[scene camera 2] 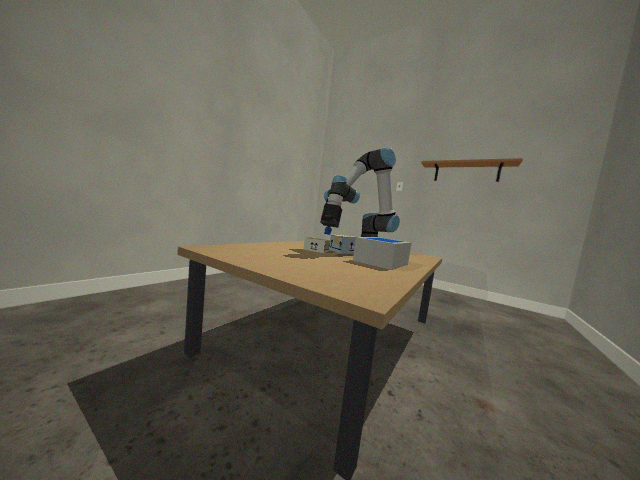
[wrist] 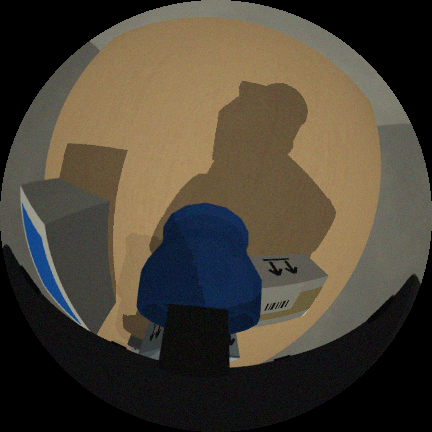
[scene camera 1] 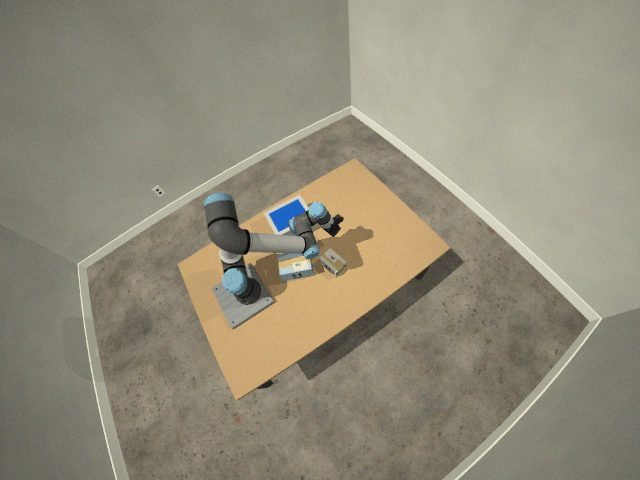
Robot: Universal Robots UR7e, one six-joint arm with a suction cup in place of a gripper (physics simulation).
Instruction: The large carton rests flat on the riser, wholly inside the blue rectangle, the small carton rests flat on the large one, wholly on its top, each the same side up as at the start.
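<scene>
The large carton, pale blue and white with a tan band, stands on the table; slivers of it show behind the cup's mount in the wrist view. The small carton, grey and tan, stands beside it on the table, arrows upright in scene camera 2. The grey-white riser bears the blue rectangle, with no carton on it. My gripper, a blue suction cup, is open, holds nothing and hangs tilted above carton height. The cup is hidden in scene camera 1.
The wooden table bears the arm's grey base plate near one end. The riser stands near a long table edge. The forearm passes above the cartons. A wooden shelf is on the wall, well away from the arm.
</scene>
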